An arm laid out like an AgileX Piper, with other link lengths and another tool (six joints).
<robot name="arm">
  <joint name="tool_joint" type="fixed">
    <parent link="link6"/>
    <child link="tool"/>
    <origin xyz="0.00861 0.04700 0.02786" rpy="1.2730 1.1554 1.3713"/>
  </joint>
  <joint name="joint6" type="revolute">
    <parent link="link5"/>
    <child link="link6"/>
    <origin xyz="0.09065 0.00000 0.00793"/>
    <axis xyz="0.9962 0 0.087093"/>
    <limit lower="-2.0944" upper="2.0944"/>
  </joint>
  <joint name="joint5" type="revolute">
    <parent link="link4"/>
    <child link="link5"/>
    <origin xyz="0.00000 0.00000 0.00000"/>
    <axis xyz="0 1 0"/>
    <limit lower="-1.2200" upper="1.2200"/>
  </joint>
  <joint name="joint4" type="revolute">
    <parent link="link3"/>
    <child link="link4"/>
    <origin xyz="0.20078 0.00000 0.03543"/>
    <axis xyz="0.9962 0 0.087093"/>
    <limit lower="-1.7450" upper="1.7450"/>
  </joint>
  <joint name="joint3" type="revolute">
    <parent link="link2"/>
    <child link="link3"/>
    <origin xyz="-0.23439 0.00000 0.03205"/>
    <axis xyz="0 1 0"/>
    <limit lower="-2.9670" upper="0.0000"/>
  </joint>
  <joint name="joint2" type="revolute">
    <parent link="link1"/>
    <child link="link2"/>
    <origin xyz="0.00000 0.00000 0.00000"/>
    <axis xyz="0 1 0"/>
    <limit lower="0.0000" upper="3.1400"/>
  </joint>
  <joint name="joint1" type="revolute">
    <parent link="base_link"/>
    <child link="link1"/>
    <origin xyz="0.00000 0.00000 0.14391"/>
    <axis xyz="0 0 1"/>
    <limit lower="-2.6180" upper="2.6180"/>
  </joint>
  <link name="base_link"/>
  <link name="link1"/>
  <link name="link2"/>
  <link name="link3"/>
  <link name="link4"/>
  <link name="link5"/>
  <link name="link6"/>
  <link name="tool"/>
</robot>
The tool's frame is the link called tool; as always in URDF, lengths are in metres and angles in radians.
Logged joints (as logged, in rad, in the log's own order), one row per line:
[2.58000, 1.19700, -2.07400, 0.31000, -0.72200, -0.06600]
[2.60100, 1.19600, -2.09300, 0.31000, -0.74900, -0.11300]
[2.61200, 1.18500, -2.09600, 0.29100, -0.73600, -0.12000]
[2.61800, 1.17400, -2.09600, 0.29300, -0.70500, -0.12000]
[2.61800, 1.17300, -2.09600, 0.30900, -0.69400, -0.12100]
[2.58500, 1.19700, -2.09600, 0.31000, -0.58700, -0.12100]
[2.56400, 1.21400, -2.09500, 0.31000, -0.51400, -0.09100]
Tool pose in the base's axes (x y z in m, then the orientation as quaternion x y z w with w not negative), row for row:
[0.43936, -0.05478, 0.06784, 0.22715, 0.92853, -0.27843, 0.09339]
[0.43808, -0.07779, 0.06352, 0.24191, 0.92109, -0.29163, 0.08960]
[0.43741, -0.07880, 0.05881, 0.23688, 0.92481, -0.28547, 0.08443]
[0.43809, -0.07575, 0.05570, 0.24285, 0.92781, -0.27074, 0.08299]
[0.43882, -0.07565, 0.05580, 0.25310, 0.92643, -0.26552, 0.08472]
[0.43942, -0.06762, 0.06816, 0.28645, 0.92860, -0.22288, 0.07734]
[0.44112, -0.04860, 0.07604, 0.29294, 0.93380, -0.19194, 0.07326]
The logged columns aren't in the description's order. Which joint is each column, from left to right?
Columns, left to right: joint2, joint5, joint3, joint6, joint4, joint1.
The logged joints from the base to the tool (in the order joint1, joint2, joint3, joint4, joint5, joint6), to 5 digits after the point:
[-0.06600, 2.58000, -2.07400, -0.72200, 1.19700, 0.31000]
[-0.11300, 2.60100, -2.09300, -0.74900, 1.19600, 0.31000]
[-0.12000, 2.61200, -2.09600, -0.73600, 1.18500, 0.29100]
[-0.12000, 2.61800, -2.09600, -0.70500, 1.17400, 0.29300]
[-0.12100, 2.61800, -2.09600, -0.69400, 1.17300, 0.30900]
[-0.12100, 2.58500, -2.09600, -0.58700, 1.19700, 0.31000]
[-0.09100, 2.56400, -2.09500, -0.51400, 1.21400, 0.31000]

